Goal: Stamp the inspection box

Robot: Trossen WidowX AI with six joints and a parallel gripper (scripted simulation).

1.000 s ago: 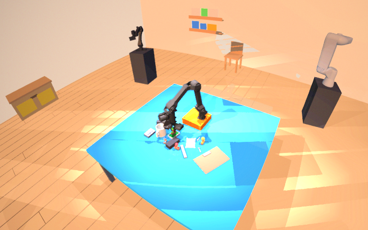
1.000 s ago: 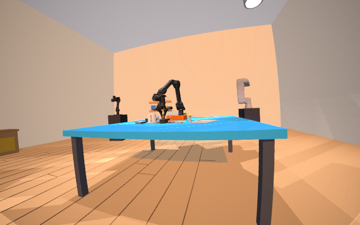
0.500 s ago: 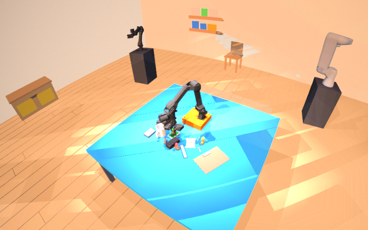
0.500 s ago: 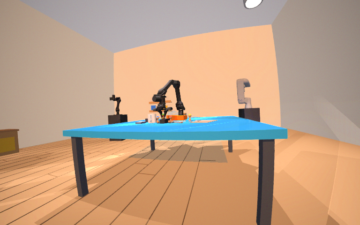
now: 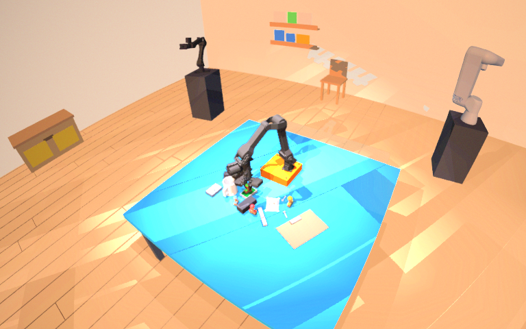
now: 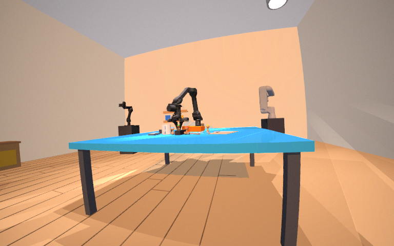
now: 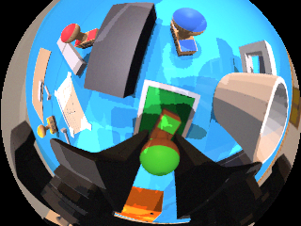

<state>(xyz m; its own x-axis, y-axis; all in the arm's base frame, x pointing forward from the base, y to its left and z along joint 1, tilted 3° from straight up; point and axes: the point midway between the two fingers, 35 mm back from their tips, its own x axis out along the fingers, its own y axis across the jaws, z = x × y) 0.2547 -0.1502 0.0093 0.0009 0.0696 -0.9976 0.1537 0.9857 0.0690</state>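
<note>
Now: gripper tip right at the green-knobbed stamp. Also, from my gripper tip: white mug (40 mm ahead, 100 mm to the right); dark block (100 mm ahead, 40 mm to the left, 20 mm below); green ink pad (30 mm below).
</note>
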